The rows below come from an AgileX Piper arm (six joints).
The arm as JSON. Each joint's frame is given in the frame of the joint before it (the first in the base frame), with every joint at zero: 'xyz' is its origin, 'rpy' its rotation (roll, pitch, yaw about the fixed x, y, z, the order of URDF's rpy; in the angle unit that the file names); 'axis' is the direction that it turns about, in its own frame. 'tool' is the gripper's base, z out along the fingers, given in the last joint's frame.
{
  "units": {
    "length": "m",
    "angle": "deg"
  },
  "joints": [
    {
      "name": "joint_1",
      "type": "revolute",
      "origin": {
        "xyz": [
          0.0,
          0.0,
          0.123
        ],
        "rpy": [
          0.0,
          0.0,
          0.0
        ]
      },
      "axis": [
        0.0,
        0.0,
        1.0
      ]
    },
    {
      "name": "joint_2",
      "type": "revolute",
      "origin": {
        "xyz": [
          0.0,
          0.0,
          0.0
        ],
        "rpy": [
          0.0,
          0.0,
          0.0
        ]
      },
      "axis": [
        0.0,
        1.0,
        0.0
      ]
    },
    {
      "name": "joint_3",
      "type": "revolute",
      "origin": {
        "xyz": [
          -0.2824,
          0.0,
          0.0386
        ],
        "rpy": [
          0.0,
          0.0,
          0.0
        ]
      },
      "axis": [
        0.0,
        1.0,
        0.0
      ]
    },
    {
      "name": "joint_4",
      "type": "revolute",
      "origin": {
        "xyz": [
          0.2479,
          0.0,
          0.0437
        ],
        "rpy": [
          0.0,
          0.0,
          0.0
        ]
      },
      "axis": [
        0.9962,
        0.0,
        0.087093
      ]
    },
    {
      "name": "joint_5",
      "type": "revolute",
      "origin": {
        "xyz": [
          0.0,
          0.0,
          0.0
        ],
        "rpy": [
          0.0,
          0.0,
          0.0
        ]
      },
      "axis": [
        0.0,
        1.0,
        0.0
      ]
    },
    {
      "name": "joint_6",
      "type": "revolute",
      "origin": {
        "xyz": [
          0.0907,
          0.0,
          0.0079
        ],
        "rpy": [
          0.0,
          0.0,
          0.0
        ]
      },
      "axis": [
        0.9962,
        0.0,
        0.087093
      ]
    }
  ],
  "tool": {
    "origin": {
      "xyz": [
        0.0,
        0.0,
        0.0
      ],
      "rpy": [
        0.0,
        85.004,
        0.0
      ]
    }
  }
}
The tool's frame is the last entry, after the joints.
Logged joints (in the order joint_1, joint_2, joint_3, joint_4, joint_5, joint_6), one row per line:
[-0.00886 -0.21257 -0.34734 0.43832 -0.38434 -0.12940]
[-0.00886 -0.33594 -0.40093 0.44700 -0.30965 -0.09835]
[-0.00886 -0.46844 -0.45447 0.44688 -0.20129 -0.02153]
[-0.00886 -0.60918 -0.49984 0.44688 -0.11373 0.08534]
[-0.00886 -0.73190 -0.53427 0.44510 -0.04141 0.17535]
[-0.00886 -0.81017 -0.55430 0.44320 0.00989 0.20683]
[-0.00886 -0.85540 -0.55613 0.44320 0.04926 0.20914]
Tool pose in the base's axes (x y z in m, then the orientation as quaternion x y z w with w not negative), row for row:
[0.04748 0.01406 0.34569 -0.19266 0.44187 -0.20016 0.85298]
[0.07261 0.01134 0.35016 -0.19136 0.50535 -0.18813 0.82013]
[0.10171 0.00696 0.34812 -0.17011 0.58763 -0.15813 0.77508]
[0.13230 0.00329 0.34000 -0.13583 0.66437 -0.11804 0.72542]
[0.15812 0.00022 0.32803 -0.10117 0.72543 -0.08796 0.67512]
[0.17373 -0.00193 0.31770 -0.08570 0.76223 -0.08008 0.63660]
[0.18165 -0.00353 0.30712 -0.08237 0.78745 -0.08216 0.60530]
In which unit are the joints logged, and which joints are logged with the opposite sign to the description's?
The joints are logged in radians. Opposite sign: joint_2, joint_4.
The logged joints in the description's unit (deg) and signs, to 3 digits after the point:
[-0.508 12.179 -19.901 -25.114 -22.021 -7.414]
[-0.508 19.248 -22.972 -25.611 -17.742 -5.635]
[-0.508 26.840 -26.039 -25.604 -11.533 -1.234]
[-0.508 34.903 -28.639 -25.604 -6.516 4.890]
[-0.508 41.935 -30.611 -25.502 -2.373 10.047]
[-0.508 46.419 -31.759 -25.393 0.567 11.850]
[-0.508 49.011 -31.864 -25.393 2.822 11.983]

